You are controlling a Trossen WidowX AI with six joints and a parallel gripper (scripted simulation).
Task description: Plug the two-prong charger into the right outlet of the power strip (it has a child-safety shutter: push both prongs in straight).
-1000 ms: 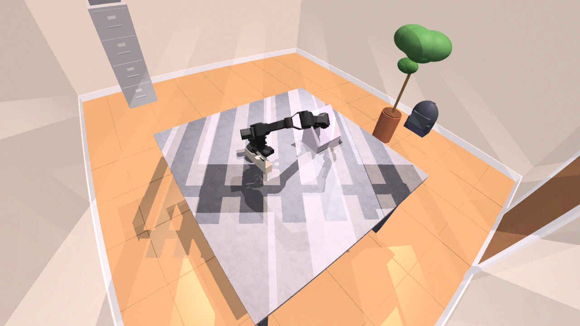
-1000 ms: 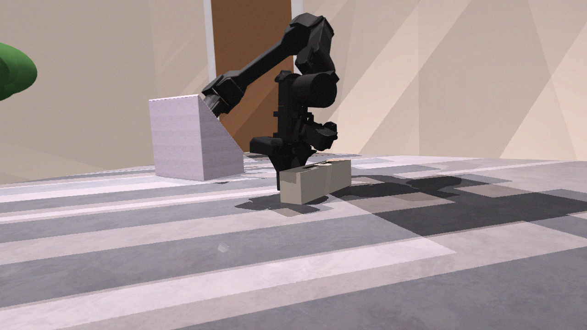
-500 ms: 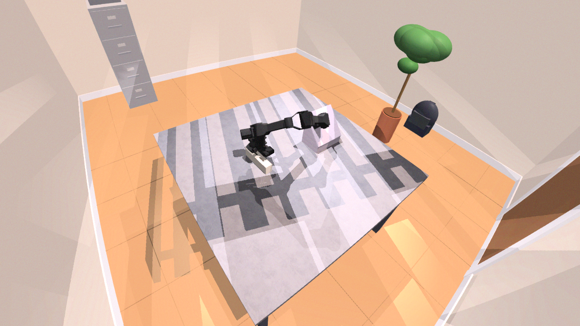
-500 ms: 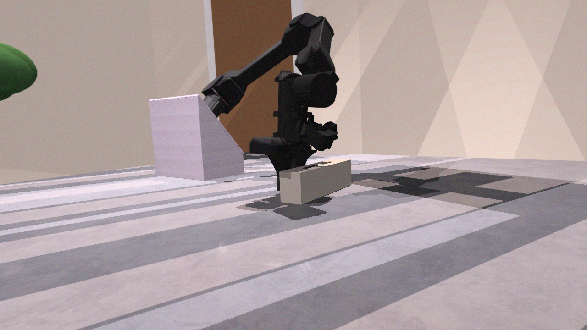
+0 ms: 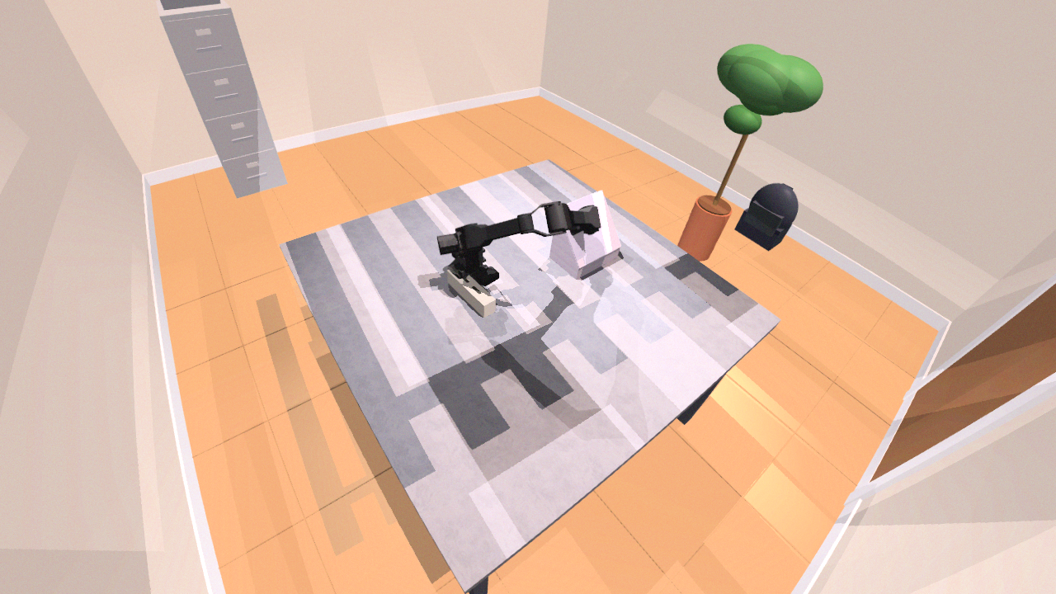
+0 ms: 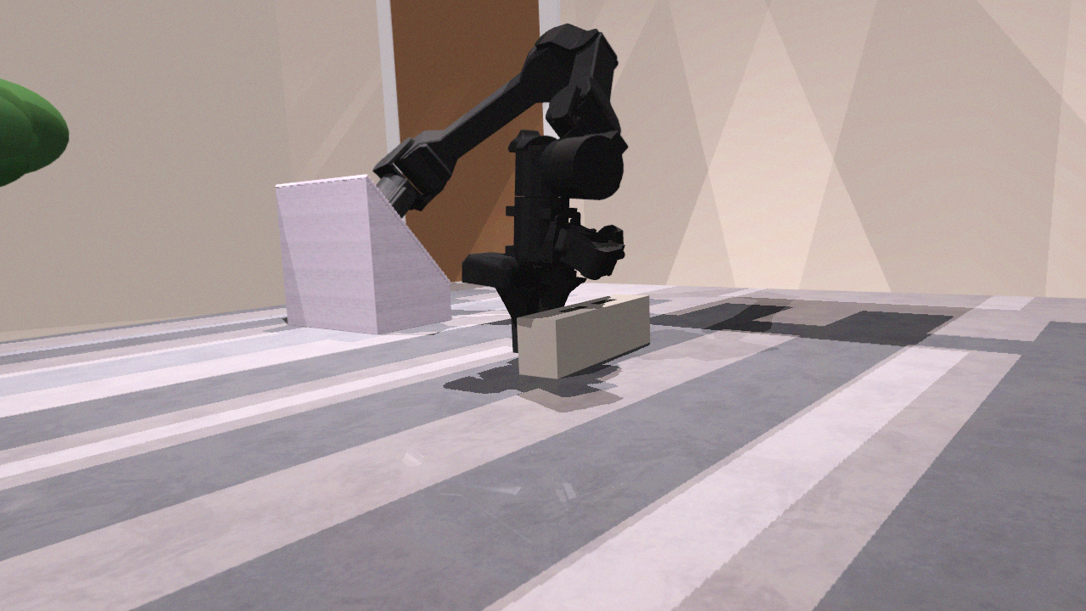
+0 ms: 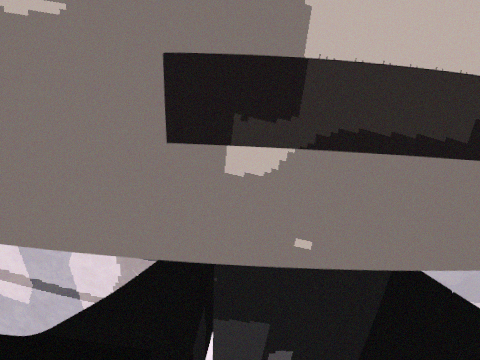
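Now: the black two-prong charger 2 cm ahead of my gripper tip and 1 cm above it.
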